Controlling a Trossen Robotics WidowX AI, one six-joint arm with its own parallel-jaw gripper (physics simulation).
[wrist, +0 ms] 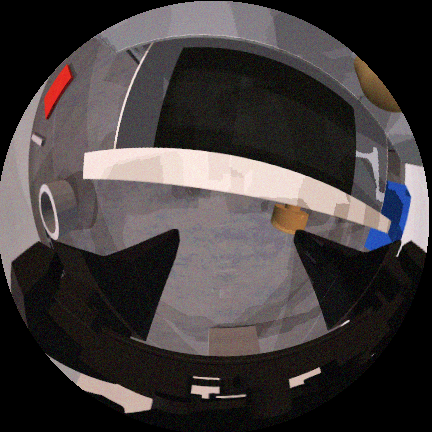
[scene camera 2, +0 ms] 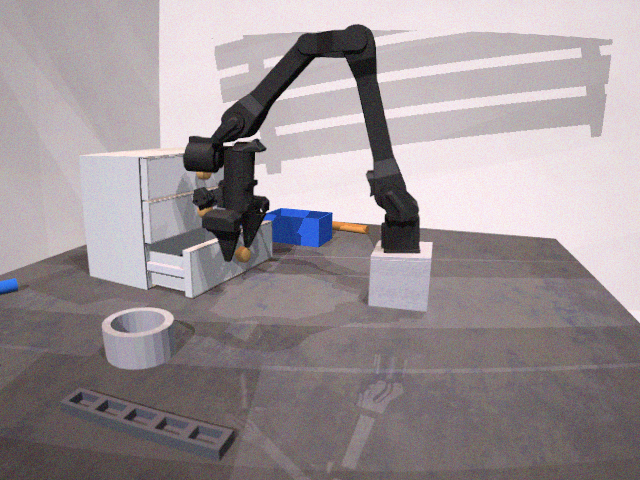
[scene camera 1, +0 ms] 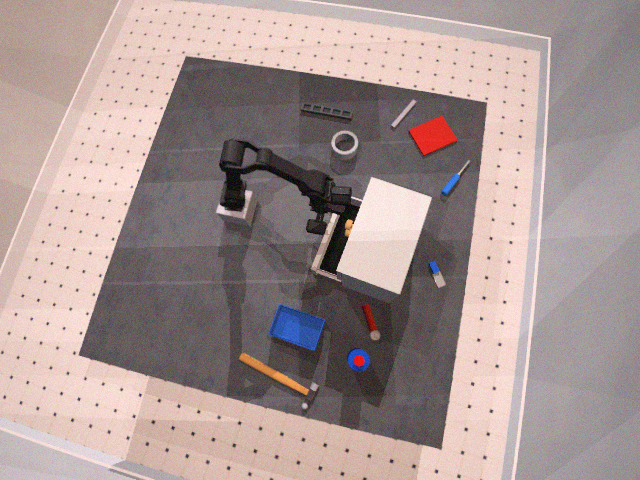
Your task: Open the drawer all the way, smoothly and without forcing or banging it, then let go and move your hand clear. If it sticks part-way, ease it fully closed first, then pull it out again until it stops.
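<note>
The white cabinet has its bottom drawer pulled partly out. Its dark interior shows in the wrist view, and it looks empty there. The drawer's round orange knob sits on the front panel; the arm hides it in scene camera 1. My gripper is open and empty, pointing down at the drawer front. In the wrist view the knob is just beyond the right fingertip, not centred between the fingers. Contact with the knob cannot be told.
Two upper drawers are shut, with orange knobs above the open one. A white ring and a slotted grey bar lie to one side. A blue tray and a hammer lie on the other.
</note>
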